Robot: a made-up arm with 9 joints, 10 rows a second.
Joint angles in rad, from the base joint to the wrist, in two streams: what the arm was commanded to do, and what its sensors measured. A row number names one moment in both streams.
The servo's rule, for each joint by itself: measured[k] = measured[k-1] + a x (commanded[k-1-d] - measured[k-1]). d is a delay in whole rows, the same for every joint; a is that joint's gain. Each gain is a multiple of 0.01, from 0.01 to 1. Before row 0 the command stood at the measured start. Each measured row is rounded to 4 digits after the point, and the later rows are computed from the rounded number. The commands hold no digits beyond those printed.
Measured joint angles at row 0:
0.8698, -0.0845, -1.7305, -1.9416, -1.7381, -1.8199, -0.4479, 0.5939, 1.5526
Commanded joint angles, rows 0 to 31:
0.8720, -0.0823, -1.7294, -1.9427, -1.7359, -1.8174, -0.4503, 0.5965, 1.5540
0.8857, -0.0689, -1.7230, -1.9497, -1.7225, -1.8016, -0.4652, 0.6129, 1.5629
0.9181, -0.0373, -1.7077, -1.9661, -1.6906, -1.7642, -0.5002, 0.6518, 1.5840
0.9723, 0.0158, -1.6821, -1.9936, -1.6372, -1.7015, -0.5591, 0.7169, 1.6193
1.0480, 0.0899, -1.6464, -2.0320, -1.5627, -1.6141, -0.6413, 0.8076, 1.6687
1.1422, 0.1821, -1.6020, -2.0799, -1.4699, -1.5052, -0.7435, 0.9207, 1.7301
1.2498, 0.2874, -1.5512, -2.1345, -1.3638, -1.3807, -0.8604, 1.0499, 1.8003
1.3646, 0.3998, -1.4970, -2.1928, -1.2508, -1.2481, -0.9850, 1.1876, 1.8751
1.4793, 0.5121, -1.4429, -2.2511, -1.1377, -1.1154, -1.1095, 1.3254, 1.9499
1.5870, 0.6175, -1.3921, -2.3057, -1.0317, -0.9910, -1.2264, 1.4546, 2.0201
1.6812, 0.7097, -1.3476, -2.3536, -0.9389, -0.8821, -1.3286, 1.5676, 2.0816
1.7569, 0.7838, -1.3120, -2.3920, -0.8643, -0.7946, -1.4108, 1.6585, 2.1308
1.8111, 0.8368, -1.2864, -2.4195, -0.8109, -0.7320, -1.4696, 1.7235, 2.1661
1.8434, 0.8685, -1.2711, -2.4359, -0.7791, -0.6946, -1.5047, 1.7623, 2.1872
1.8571, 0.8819, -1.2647, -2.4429, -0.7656, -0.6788, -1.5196, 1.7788, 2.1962
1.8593, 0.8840, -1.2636, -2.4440, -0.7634, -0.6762, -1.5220, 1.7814, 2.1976
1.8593, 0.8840, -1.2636, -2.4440, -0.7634, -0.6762, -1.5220, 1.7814, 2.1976
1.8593, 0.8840, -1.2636, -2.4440, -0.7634, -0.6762, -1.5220, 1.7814, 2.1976
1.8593, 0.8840, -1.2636, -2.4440, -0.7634, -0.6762, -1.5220, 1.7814, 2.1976
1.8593, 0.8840, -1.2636, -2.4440, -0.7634, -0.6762, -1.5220, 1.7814, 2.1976
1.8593, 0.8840, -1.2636, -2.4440, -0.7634, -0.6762, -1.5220, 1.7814, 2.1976
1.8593, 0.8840, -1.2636, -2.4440, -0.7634, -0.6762, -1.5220, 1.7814, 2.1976
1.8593, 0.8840, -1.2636, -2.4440, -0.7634, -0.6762, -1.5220, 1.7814, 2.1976
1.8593, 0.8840, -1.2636, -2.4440, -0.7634, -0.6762, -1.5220, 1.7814, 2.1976
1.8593, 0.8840, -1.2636, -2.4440, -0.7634, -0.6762, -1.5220, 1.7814, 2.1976
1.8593, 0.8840, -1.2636, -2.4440, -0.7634, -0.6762, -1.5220, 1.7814, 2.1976
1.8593, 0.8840, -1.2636, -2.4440, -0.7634, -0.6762, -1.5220, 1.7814, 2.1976
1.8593, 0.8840, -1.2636, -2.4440, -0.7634, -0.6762, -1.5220, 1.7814, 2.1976
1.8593, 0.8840, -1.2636, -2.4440, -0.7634, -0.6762, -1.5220, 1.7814, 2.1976
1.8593, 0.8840, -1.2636, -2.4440, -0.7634, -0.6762, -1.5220, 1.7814, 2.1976
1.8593, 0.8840, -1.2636, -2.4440, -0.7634, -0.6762, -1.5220, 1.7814, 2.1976
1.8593, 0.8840, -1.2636, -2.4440, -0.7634, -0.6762, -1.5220, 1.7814, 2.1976
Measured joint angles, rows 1 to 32:
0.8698, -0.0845, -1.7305, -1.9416, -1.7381, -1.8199, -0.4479, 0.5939, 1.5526
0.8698, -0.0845, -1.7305, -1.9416, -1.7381, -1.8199, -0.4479, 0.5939, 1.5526
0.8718, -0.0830, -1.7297, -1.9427, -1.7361, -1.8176, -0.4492, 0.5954, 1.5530
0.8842, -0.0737, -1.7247, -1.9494, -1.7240, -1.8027, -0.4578, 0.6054, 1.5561
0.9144, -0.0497, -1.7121, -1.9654, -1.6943, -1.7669, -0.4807, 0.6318, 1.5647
0.9659, -0.0065, -1.6899, -1.9925, -1.6435, -1.7061, -0.5230, 0.6803, 1.5816
1.0390, 0.0571, -1.6577, -2.0304, -1.5716, -1.6205, -0.5869, 0.7529, 1.6086
1.1308, 0.1396, -1.6165, -2.0779, -1.4811, -1.5133, -0.6715, 0.8485, 1.6463
1.2367, 0.2371, -1.5682, -2.1322, -1.3767, -1.3900, -0.7735, 0.9633, 1.6940
1.3505, 0.3445, -1.5155, -2.1904, -1.2646, -1.2580, -0.8877, 1.0912, 1.7501
1.4651, 0.4551, -1.4618, -2.2487, -1.1517, -1.1254, -1.0075, 1.2247, 1.8120
1.5736, 0.5623, -1.4102, -2.3034, -1.0449, -1.0004, -1.1257, 1.3557, 1.8765
1.6694, 0.6596, -1.3639, -2.3516, -0.9506, -0.8904, -1.2353, 1.4765, 1.9401
1.7473, 0.7416, -1.3255, -2.3904, -0.8738, -0.8013, -1.3301, 1.5802, 1.9992
1.8041, 0.8044, -1.2966, -2.4183, -0.8178, -0.7369, -1.4054, 1.6619, 2.0509
1.8391, 0.8467, -1.2777, -2.4352, -0.7834, -0.6976, -1.4590, 1.7191, 2.0932
1.8551, 0.8699, -1.2681, -2.4426, -0.7676, -0.6801, -1.4917, 1.7531, 2.1251
1.8588, 0.8792, -1.2648, -2.4439, -0.7639, -0.6765, -1.5081, 1.7692, 2.1476
1.8592, 0.8824, -1.2639, -2.4440, -0.7635, -0.6762, -1.5156, 1.7762, 2.1631
1.8593, 0.8835, -1.2637, -2.4440, -0.7634, -0.6762, -1.5191, 1.7792, 2.1738
1.8593, 0.8838, -1.2636, -2.4440, -0.7634, -0.6762, -1.5207, 1.7805, 2.1812
1.8593, 0.8839, -1.2636, -2.4440, -0.7634, -0.6762, -1.5214, 1.7810, 2.1863
1.8593, 0.8840, -1.2636, -2.4440, -0.7634, -0.6762, -1.5217, 1.7812, 2.1898
1.8593, 0.8840, -1.2636, -2.4440, -0.7634, -0.6762, -1.5219, 1.7813, 2.1922
1.8593, 0.8840, -1.2636, -2.4440, -0.7634, -0.6762, -1.5220, 1.7814, 2.1939
1.8593, 0.8840, -1.2636, -2.4440, -0.7634, -0.6762, -1.5220, 1.7814, 2.1950
1.8593, 0.8840, -1.2636, -2.4440, -0.7634, -0.6762, -1.5220, 1.7814, 2.1958
1.8593, 0.8840, -1.2636, -2.4440, -0.7634, -0.6762, -1.5220, 1.7814, 2.1964
1.8593, 0.8840, -1.2636, -2.4440, -0.7634, -0.6762, -1.5220, 1.7814, 2.1968
1.8593, 0.8840, -1.2636, -2.4440, -0.7634, -0.6762, -1.5220, 1.7814, 2.1970
1.8593, 0.8840, -1.2636, -2.4440, -0.7634, -0.6762, -1.5220, 1.7814, 2.1972
1.8593, 0.8840, -1.2636, -2.4440, -0.7634, -0.6762, -1.5220, 1.7814, 2.1973
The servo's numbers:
d 2
a 0.89 0.66 0.74 0.96 0.89 0.93 0.54 0.57 0.31

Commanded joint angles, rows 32 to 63:
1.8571, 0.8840, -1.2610, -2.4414, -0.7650, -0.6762, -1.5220, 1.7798, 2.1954
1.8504, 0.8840, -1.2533, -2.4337, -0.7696, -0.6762, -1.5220, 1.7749, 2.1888
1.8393, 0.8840, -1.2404, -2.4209, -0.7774, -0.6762, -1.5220, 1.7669, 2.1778
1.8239, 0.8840, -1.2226, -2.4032, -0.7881, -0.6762, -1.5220, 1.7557, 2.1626
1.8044, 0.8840, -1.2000, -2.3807, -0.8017, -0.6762, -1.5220, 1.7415, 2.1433
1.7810, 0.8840, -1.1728, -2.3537, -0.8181, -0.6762, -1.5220, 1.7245, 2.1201
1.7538, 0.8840, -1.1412, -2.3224, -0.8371, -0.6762, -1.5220, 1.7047, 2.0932
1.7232, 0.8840, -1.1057, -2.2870, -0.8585, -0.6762, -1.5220, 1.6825, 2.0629
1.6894, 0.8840, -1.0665, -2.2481, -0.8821, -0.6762, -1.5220, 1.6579, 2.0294
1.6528, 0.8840, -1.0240, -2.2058, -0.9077, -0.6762, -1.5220, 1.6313, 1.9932
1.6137, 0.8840, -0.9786, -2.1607, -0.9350, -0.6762, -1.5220, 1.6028, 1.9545
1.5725, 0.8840, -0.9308, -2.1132, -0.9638, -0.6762, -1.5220, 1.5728, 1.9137
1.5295, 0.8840, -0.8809, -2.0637, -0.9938, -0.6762, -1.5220, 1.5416, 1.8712
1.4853, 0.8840, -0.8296, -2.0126, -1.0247, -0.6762, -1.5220, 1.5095, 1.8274
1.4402, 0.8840, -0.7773, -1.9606, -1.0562, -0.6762, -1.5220, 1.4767, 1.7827
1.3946, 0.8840, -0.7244, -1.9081, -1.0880, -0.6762, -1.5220, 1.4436, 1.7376
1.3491, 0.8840, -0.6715, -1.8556, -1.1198, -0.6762, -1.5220, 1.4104, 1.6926
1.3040, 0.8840, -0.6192, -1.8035, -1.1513, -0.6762, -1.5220, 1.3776, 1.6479
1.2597, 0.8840, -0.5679, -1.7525, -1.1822, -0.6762, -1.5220, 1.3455, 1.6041
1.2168, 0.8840, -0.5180, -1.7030, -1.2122, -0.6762, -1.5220, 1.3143, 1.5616
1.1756, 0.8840, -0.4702, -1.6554, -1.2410, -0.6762, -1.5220, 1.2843, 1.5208
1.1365, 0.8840, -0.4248, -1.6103, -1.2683, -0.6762, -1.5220, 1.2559, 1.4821
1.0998, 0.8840, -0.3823, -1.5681, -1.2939, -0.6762, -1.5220, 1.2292, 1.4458
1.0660, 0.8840, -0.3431, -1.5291, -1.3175, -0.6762, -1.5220, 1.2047, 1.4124
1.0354, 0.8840, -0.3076, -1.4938, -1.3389, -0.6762, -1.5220, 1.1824, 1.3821
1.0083, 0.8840, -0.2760, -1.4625, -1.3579, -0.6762, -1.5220, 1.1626, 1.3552
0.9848, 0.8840, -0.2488, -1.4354, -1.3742, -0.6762, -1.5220, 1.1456, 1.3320
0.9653, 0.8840, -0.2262, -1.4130, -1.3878, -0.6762, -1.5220, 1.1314, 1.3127
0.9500, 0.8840, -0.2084, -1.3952, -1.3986, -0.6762, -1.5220, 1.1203, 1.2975
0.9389, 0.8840, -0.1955, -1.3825, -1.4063, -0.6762, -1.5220, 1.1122, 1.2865
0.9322, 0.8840, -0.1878, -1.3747, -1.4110, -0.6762, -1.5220, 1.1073, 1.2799
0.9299, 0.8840, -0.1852, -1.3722, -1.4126, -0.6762, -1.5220, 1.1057, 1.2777
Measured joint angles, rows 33 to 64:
1.8593, 0.8840, -1.2636, -2.4440, -0.7634, -0.6762, -1.5220, 1.7814, 2.1974
1.8593, 0.8840, -1.2636, -2.4440, -0.7634, -0.6762, -1.5220, 1.7814, 2.1975
1.8573, 0.8840, -1.2617, -2.4415, -0.7648, -0.6762, -1.5220, 1.7805, 2.1968
1.8512, 0.8840, -1.2555, -2.4340, -0.7691, -0.6762, -1.5220, 1.7773, 2.1943
1.8406, 0.8840, -1.2443, -2.4214, -0.7765, -0.6762, -1.5220, 1.7714, 2.1892
1.8257, 0.8840, -1.2282, -2.4039, -0.7868, -0.6762, -1.5220, 1.7625, 2.1810
1.8067, 0.8840, -1.2073, -2.3816, -0.8001, -0.6762, -1.5220, 1.7505, 2.1693
1.7838, 0.8840, -1.1818, -2.3548, -0.8161, -0.6762, -1.5220, 1.7357, 2.1540
1.7571, 0.8840, -1.1518, -2.3237, -0.8348, -0.6762, -1.5220, 1.7180, 2.1352
1.7269, 0.8840, -1.1177, -2.2885, -0.8559, -0.6762, -1.5220, 1.6978, 2.1128
1.6935, 0.8840, -1.0798, -2.2497, -0.8792, -0.6762, -1.5220, 1.6751, 2.0869
1.6573, 0.8840, -1.0385, -2.2076, -0.9046, -0.6762, -1.5220, 1.6501, 2.0579
1.6185, 0.8840, -0.9942, -2.1626, -0.9317, -0.6762, -1.5220, 1.6231, 2.0258
1.5776, 0.8840, -0.9473, -2.1152, -0.9603, -0.6762, -1.5220, 1.5944, 1.9910
1.5348, 0.8840, -0.8982, -2.0658, -0.9901, -0.6762, -1.5220, 1.5643, 1.9539
1.4907, 0.8840, -0.8474, -2.0147, -1.0209, -0.6762, -1.5220, 1.5331, 1.9147
1.4458, 0.8840, -0.7955, -1.9628, -1.0523, -0.6762, -1.5220, 1.5010, 1.8738
1.4002, 0.8840, -0.7429, -1.9103, -1.0841, -0.6762, -1.5220, 1.4683, 1.8316
1.3547, 0.8840, -0.6901, -1.8578, -1.1159, -0.6762, -1.5220, 1.4353, 1.7885
1.3096, 0.8840, -0.6376, -1.8057, -1.1474, -0.6762, -1.5220, 1.4024, 1.7449
1.2652, 0.8840, -0.5860, -1.7546, -1.1784, -0.6762, -1.5220, 1.3700, 1.7013
1.2221, 0.8840, -0.5357, -1.7051, -1.2085, -0.6762, -1.5220, 1.3383, 1.6580
1.1807, 0.8840, -0.4872, -1.6574, -1.2374, -0.6762, -1.5220, 1.3075, 1.6155
1.1414, 0.8840, -0.4410, -1.6122, -1.2649, -0.6762, -1.5220, 1.2781, 1.5741
1.1044, 0.8840, -0.3976, -1.5699, -1.2907, -0.6762, -1.5220, 1.2502, 1.5343
1.0702, 0.8840, -0.3573, -1.5307, -1.3146, -0.6762, -1.5220, 1.2243, 1.4965
1.0392, 0.8840, -0.3205, -1.4953, -1.3362, -0.6762, -1.5220, 1.2004, 1.4610
1.0117, 0.8840, -0.2876, -1.4638, -1.3555, -0.6762, -1.5220, 1.1789, 1.4282
0.9878, 0.8840, -0.2589, -1.4365, -1.3721, -0.6762, -1.5220, 1.1599, 1.3984
0.9678, 0.8840, -0.2347, -1.4139, -1.3861, -0.6762, -1.5220, 1.1437, 1.3718
0.9520, 0.8840, -0.2152, -1.3959, -1.3972, -0.6762, -1.5220, 1.1304, 1.3488
0.9403, 0.8840, -0.2006, -1.3830, -1.4053, -0.6762, -1.5220, 1.1200, 1.3295

